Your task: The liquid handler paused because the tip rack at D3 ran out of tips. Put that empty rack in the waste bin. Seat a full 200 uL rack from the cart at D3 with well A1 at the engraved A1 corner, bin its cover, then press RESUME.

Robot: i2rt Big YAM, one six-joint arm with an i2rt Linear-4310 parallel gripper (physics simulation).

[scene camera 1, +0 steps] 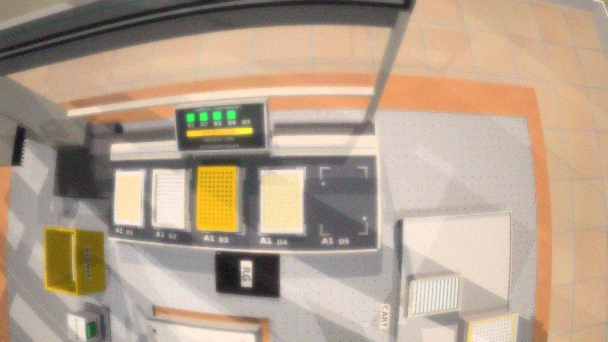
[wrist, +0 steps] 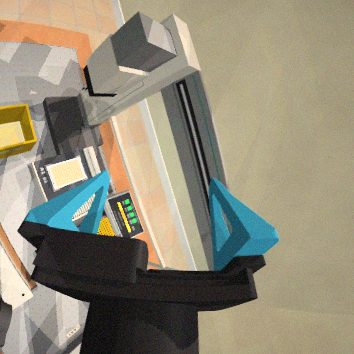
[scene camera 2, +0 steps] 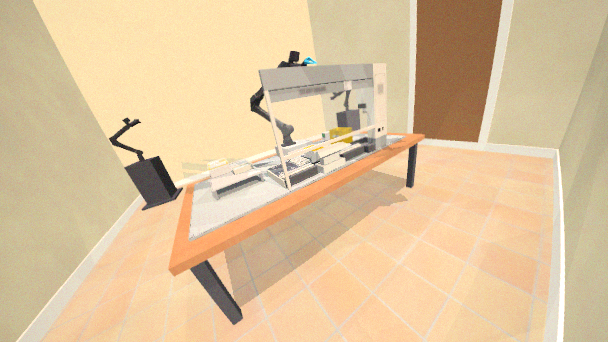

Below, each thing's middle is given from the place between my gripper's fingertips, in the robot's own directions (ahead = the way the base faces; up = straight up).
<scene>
The yellow waste bin (scene camera 1: 89,262) is 530 mm below my hand, 200 mm to the left of it and 80 mm behind it. From my hand the other things lie so: black RG block (scene camera 1: 257,274) 590 mm below, 260 mm to the right, 10 mm behind.
</scene>
